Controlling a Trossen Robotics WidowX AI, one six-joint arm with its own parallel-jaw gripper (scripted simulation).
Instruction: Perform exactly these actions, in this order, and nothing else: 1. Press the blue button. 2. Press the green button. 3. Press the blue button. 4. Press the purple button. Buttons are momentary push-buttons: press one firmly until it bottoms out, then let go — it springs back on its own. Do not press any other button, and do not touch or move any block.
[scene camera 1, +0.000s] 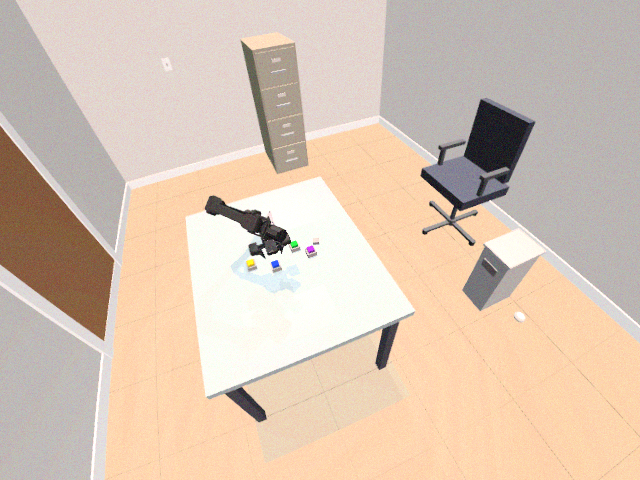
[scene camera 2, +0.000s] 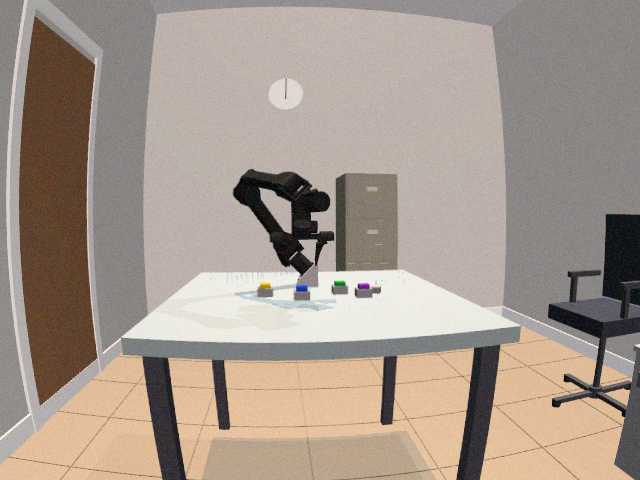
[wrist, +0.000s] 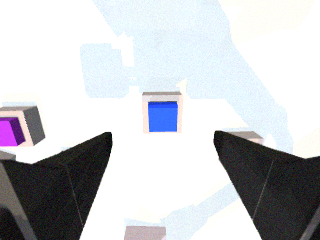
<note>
My gripper (scene camera 2: 302, 266) is open, with nothing in its grasp. I also see a blue button (wrist: 162, 115).
My gripper is seen too in the wrist view (wrist: 163, 136).
</note>
